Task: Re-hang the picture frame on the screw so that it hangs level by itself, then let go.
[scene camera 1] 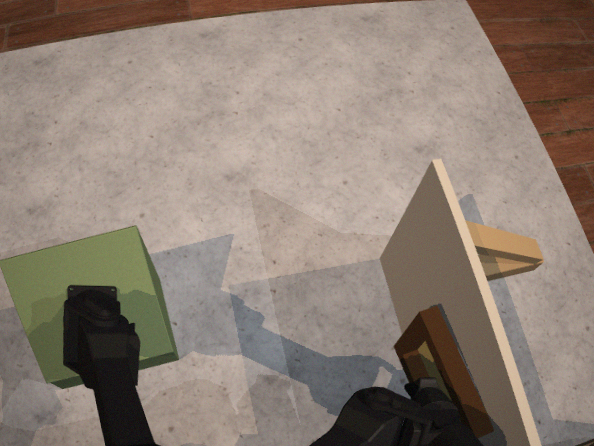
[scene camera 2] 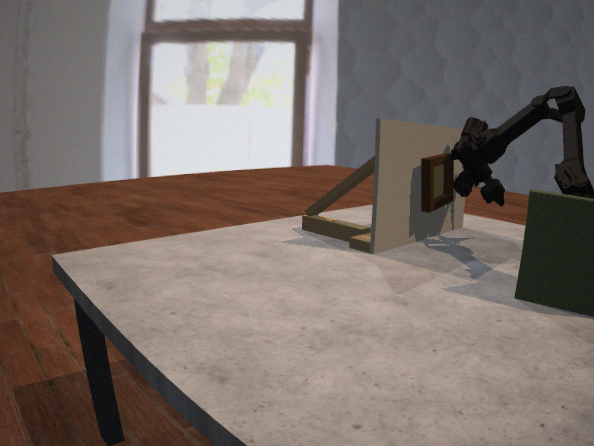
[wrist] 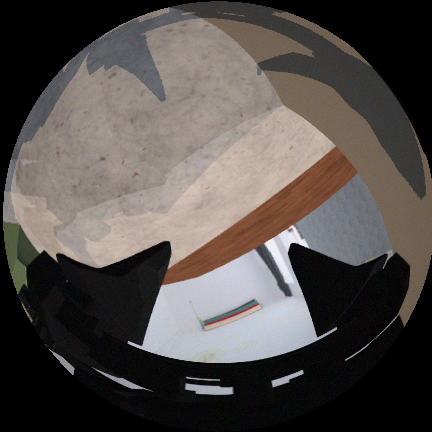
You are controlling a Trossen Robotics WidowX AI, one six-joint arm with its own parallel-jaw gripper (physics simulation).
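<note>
The brown picture frame is on the front of the upright beige panel, well above the table. In scene camera 2 it looks slightly tilted, its far side a little higher. The screw does not show, so how the frame hangs on it is hidden. My gripper is open and empty, in front of the panel beside the frame's far side. A dark part of the gripper or wrist overlaps the frame in scene camera 1; I cannot tell whether it touches. The frame does not show in the wrist view.
A green block stands on the pale table, facing the panel, with part of the dark arm over it in scene camera 1. A wooden brace supports the panel from behind.
</note>
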